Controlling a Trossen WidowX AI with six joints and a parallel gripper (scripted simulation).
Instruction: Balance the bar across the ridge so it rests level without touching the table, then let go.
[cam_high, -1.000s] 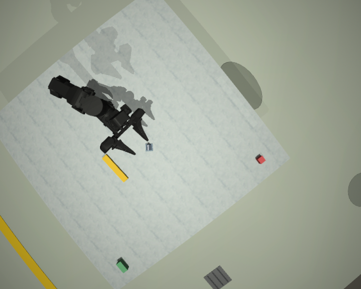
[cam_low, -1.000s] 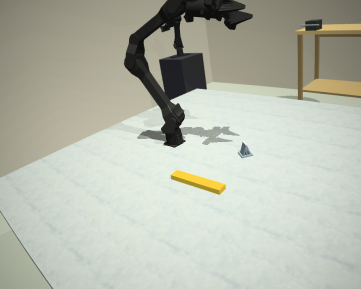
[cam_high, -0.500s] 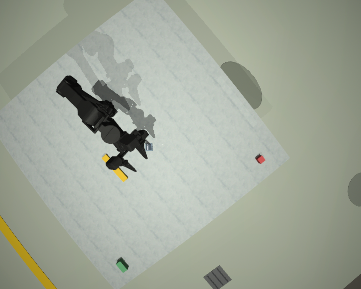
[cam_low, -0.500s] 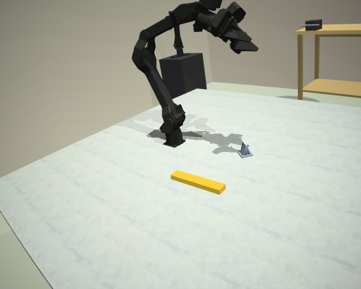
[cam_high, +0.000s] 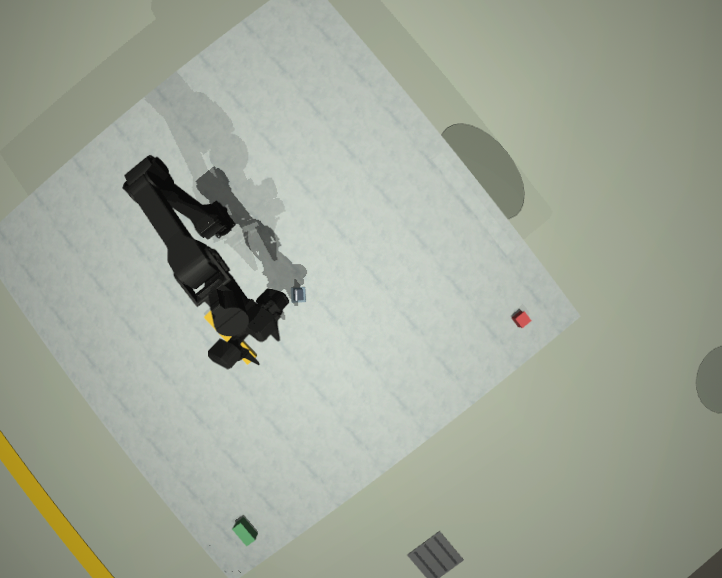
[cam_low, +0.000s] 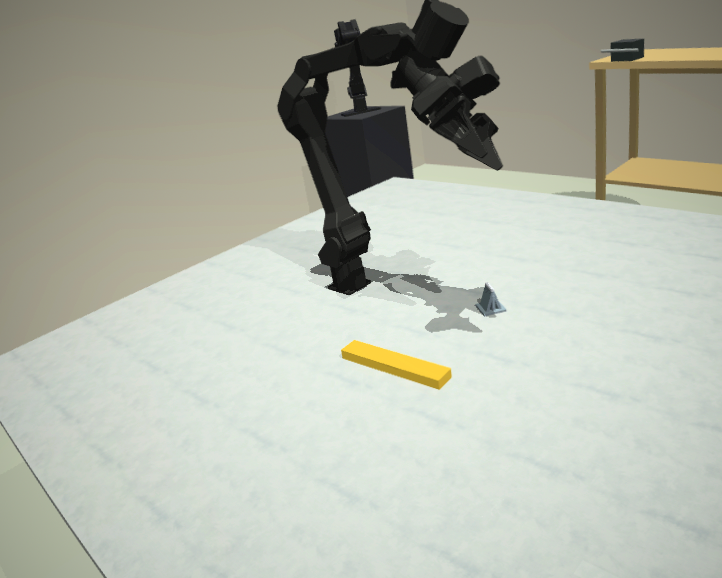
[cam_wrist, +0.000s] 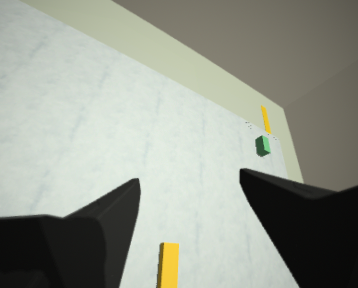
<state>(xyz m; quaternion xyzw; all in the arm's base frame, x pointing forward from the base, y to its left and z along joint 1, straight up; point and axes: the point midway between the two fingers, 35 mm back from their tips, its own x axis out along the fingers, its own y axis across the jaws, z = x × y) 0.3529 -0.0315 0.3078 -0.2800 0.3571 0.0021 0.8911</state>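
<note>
My gripper tip is now 11 cm past the yellow bar, 14 cm to the left of it and 28 cm above it. From my gripper tip the other things lie so: red cube (36 cm ahead, 54 cm to the left, 27 cm below); green cube (36 cm ahead, 46 cm to the right, 27 cm below).
</note>
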